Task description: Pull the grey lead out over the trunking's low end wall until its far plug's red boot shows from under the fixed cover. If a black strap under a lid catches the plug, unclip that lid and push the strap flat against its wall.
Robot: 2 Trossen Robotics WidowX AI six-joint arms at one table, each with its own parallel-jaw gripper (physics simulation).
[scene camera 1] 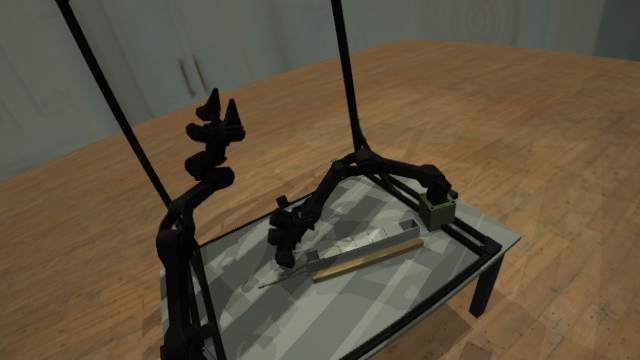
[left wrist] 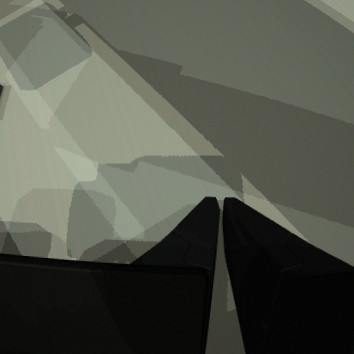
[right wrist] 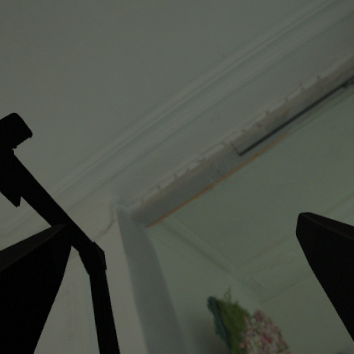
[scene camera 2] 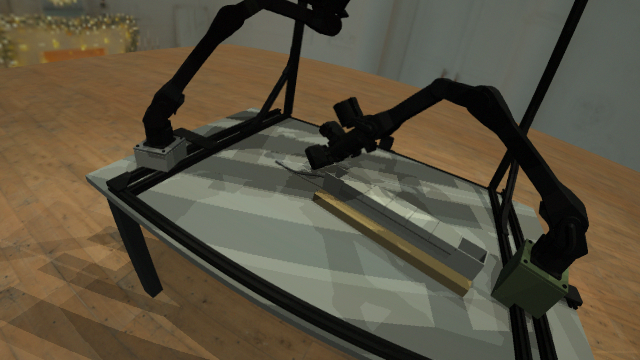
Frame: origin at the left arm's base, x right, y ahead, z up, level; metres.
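Seen in the pictures: left gripper, fingertip midpoint: [scene camera 1: 275, 258] [left wrist: 218, 208]; right gripper, fingertip midpoint: [scene camera 1: 223, 93] [right wrist: 184, 230]; left arm's base, origin of the base link: [scene camera 1: 437, 198] [scene camera 2: 546, 262]; right arm's base, origin of the base link: [scene camera 2: 159, 142].
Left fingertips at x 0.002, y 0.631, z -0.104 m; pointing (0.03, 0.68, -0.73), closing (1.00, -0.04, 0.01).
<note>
Offsets run from my left fingertips to a thing's top centre. "pt": to the spot under its first point.
The grey trunking @[pt dz +0.048, dx -0.082, dy -0.497 m] [scene camera 1: 411, 233] [scene camera 2: 464, 266] lies on the table with pale lids @[dz +0.073, dx -0.074, dy -0.323 m] [scene camera 1: 357, 241] [scene camera 2: 392, 202] along its top. The thin grey lead [scene camera 1: 265, 285] [scene camera 2: 281, 164] runs out past its end nearest the left gripper and lies on the table. My left gripper [scene camera 1: 285, 260] [scene camera 2: 317, 158] is low over the table beside that end. In the left wrist view my left gripper [left wrist: 218, 208] is shut, its tips almost together, and no lead shows between them. My right gripper [scene camera 1: 223, 95] [right wrist: 184, 230] is open, raised high and away from the trunking. No red boot or black strap can be made out.
A yellow-brown bar @[pt dz +0.017, dx -0.128, dy -0.329 m] [scene camera 1: 369, 261] [scene camera 2: 390, 235] lies along the trunking's near side. A green block [scene camera 1: 437, 212] [scene camera 2: 531, 280] carries the left arm's base, close to the trunking's other end. Black rails [scene camera 2: 200, 257] run along the table edges, with upright posts [scene camera 1: 345, 65] at the back.
</note>
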